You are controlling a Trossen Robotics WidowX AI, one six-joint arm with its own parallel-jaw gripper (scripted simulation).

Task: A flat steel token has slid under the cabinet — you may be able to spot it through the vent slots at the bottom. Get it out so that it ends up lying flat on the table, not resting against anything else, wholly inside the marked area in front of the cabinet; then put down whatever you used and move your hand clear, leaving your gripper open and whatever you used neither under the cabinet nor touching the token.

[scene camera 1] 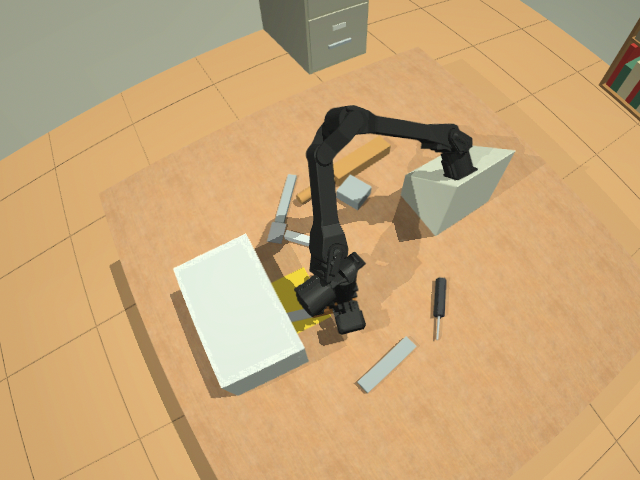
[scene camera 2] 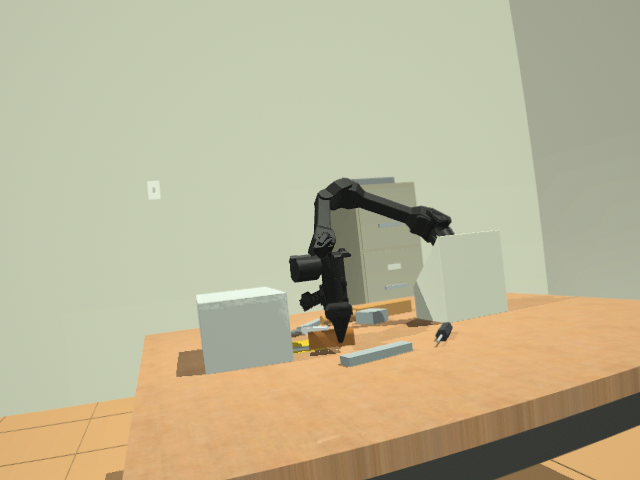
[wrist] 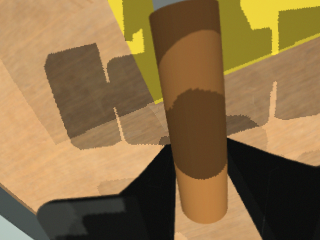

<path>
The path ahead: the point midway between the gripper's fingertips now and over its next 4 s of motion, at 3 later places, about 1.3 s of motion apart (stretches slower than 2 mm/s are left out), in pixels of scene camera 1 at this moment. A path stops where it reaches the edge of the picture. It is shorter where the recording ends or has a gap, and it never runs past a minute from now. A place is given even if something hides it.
My gripper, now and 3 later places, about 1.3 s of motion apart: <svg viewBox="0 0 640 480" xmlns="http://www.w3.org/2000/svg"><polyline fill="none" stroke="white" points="341,304 359,300 383,296 403,292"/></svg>
</path>
